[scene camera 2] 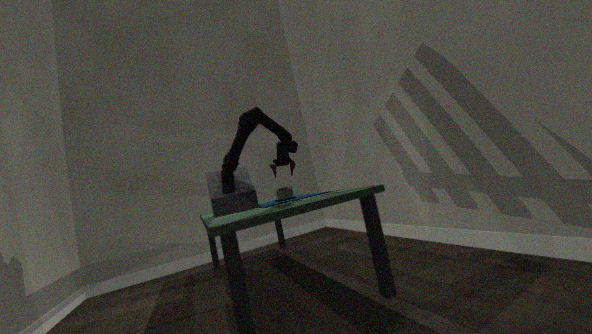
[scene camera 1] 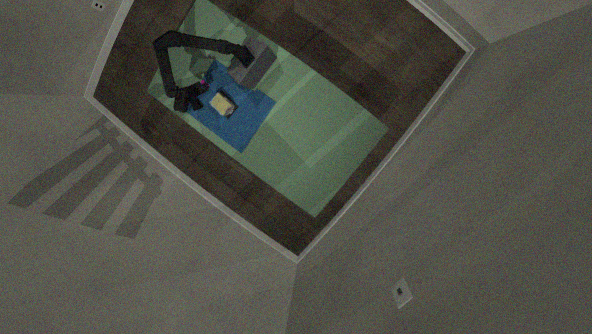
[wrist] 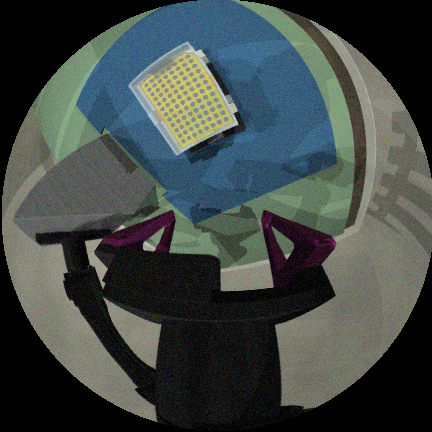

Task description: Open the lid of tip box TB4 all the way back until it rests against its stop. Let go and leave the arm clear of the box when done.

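Pixels of known places: gripper, fingertip midpoint: (scene camera 2: 283,176) (scene camera 1: 202,88) (wrist: 217,214); arm's base, origin of the base link: (scene camera 2: 227,181) (scene camera 1: 245,56) (wrist: 71,234).
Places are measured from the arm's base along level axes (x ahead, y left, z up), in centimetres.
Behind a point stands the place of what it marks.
Observation:
The tip box (scene camera 1: 222,104) {y 3.9, x 31.1, z -10.1 cm} (scene camera 2: 284,192) {y -3.5, x 31.1, z -13.2 cm} (wrist: 185,100) {y 1.5, x 32.5, z -10.0 cm} sits upright on the blue mat (scene camera 1: 242,137) {y 25.4, x 39.6, z -17.7 cm} (wrist: 285,100) {y -2.9, x 45.4, z -17.8 cm}. It has a yellow grid of round holes under a clear lid, which looks closed, and a dark base with pale tabs along one side. The lettering TB4 cannot be read. My gripper (scene camera 2: 284,175) {y -9.9, x 31.2, z -4.0 cm} (wrist: 217,214) {y -9.9, x 31.2, z -4.0 cm} is open and empty, its magenta fingers pointing down. In the second scene view it hangs above the box without touching it. In the first scene view the black hand is left of the box and partly hides its own fingers.
The arm's grey base block (scene camera 1: 257,67) {y 9.0, x 0.0, z -0.1 cm} (scene camera 2: 232,200) {y -8.9, x 0.5, z -11.4 cm} (wrist: 90,185) {y 2.1, x 13.2, z -6.4 cm} stands beside the mat on the green table (scene camera 1: 325,120) {y 55.6, x -4.7, z -18.1 cm} (scene camera 2: 295,207) {y -57.2, x 21.8, z -18.4 cm}. The arm (scene camera 1: 200,42) {y -14.2, x 8.6, z 19.8 cm} (scene camera 2: 245,135) {y -21.3, x 12.8, z 20.3 cm} arches up from it. Table edges drop to a dark wooden floor, with walls around.

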